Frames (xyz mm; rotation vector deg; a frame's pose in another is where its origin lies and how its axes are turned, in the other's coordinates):
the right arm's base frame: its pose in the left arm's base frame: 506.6 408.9 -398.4 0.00 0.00 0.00
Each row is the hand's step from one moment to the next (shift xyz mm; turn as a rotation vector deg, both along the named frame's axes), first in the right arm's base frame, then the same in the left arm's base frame.
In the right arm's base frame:
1: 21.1 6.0 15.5 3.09 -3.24 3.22
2: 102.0 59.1 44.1 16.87 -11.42 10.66
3: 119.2 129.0 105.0 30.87 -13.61 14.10
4: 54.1 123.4 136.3 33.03 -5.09 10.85
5: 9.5 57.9 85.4 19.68 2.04 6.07
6: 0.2 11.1 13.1 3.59 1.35 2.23
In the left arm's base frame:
1: 21.1 6.0 15.5 3.09 -3.24 3.22
2: 102.0 59.1 44.1 16.87 -11.42 10.66
3: 119.2 129.0 105.0 30.87 -13.61 14.10
4: 54.1 123.4 136.3 33.03 -5.09 10.85
5: 9.5 57.9 85.4 19.68 2.04 6.07
6: 0.2 11.1 13.1 3.59 1.35 2.23

